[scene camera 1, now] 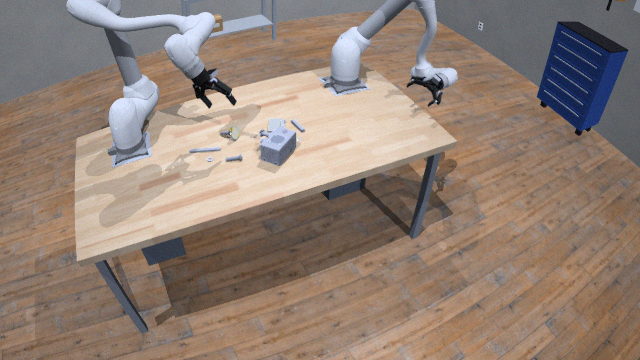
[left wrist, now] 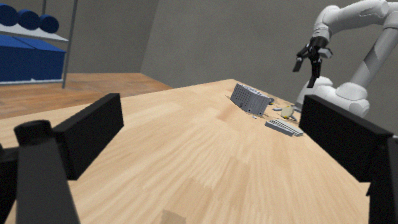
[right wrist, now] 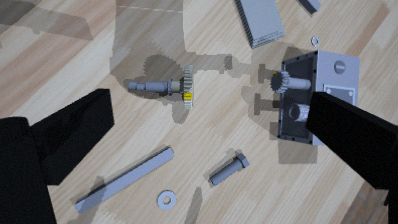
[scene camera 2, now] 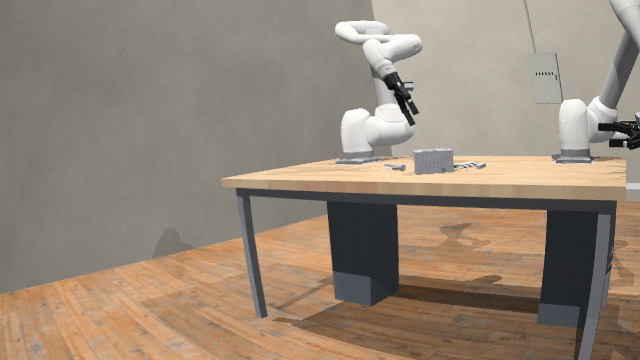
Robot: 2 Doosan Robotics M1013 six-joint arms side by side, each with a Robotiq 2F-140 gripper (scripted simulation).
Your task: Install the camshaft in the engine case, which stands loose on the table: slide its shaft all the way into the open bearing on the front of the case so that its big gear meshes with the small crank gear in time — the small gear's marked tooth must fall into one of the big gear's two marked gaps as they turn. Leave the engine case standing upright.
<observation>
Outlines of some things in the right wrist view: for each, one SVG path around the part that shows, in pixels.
The right gripper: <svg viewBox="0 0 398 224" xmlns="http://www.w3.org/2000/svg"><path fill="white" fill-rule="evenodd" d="M313 91L305 127L376 190L389 190L383 204L384 206L388 205L388 224L398 224L398 126L329 93ZM110 89L98 88L29 126L26 117L19 116L0 119L0 224L57 224L47 186L59 186L115 125Z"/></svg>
A long rod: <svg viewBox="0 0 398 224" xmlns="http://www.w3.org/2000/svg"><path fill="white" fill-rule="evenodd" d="M170 147L77 201L75 207L79 213L86 212L175 157Z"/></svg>
</observation>
